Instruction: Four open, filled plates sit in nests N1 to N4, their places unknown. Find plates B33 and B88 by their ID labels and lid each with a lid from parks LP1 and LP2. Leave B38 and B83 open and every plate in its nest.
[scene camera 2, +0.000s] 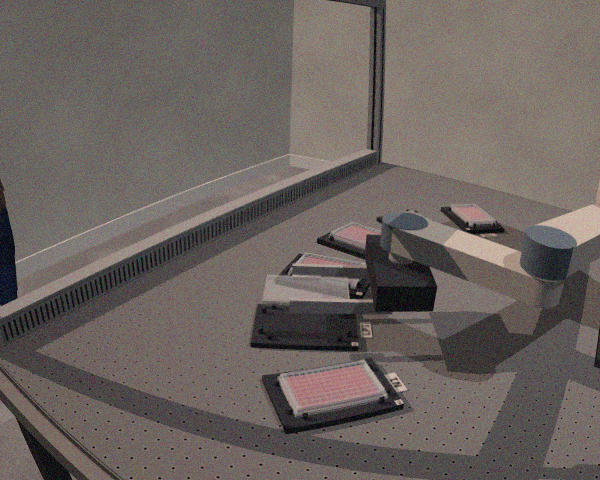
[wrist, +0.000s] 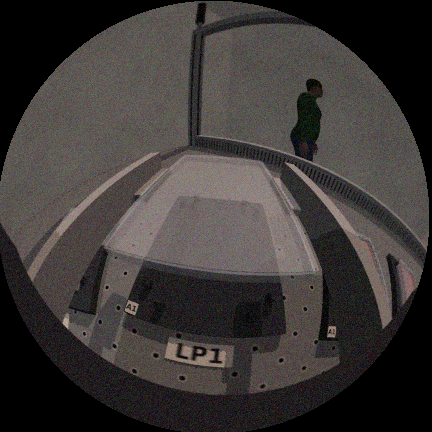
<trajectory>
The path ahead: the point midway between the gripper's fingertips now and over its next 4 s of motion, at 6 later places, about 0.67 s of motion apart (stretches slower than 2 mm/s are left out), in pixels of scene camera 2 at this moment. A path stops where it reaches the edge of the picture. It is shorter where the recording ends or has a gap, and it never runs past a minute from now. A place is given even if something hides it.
My gripper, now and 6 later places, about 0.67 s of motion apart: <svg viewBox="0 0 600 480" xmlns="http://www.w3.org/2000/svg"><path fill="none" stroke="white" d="M291 286L291 288L299 308L316 354L316 369L315 379L316 372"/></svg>
</trajectory>
